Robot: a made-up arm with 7 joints. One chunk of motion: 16 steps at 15 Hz.
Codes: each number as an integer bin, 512 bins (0 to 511) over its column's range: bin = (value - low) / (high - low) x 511, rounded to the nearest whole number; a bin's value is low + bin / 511 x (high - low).
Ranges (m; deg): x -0.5..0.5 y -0.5..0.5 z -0.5..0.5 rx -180..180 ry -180..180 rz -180..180
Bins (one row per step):
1: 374 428 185 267 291 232
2: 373 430 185 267 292 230
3: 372 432 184 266 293 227
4: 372 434 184 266 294 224
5: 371 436 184 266 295 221
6: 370 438 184 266 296 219
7: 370 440 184 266 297 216
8: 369 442 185 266 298 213
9: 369 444 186 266 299 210
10: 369 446 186 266 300 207
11: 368 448 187 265 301 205
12: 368 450 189 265 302 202
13: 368 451 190 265 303 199
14: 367 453 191 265 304 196
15: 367 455 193 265 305 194
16: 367 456 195 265 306 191
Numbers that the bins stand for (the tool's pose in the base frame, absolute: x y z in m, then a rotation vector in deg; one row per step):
1: 0.2319 0.3376 -0.1380 8.10 25.01 -16.56
2: 0.2299 0.3415 -0.1380 8.10 25.71 -17.96
3: 0.2280 0.3454 -0.1399 7.40 26.42 -20.08
4: 0.2280 0.3493 -0.1399 7.40 27.12 -22.19
5: 0.2260 0.3532 -0.1399 7.40 27.83 -24.31
6: 0.2241 0.3571 -0.1399 7.40 28.53 -25.71
7: 0.2241 0.3611 -0.1399 7.40 29.24 -27.83
8: 0.2221 0.3650 -0.1380 7.40 29.94 -29.94
9: 0.2221 0.3689 -0.1360 7.40 30.65 -32.05
10: 0.2221 0.3728 -0.1360 7.40 31.35 -34.17
11: 0.2202 0.3767 -0.1341 6.69 32.05 -35.58
12: 0.2202 0.3806 -0.1301 6.69 32.76 -37.69
13: 0.2202 0.3826 -0.1282 6.69 33.46 -39.80
14: 0.2182 0.3865 -0.1262 6.69 34.17 -41.92
15: 0.2182 0.3904 -0.1223 6.69 34.87 -43.33
16: 0.2182 0.3924 -0.1184 6.69 35.58 -45.44

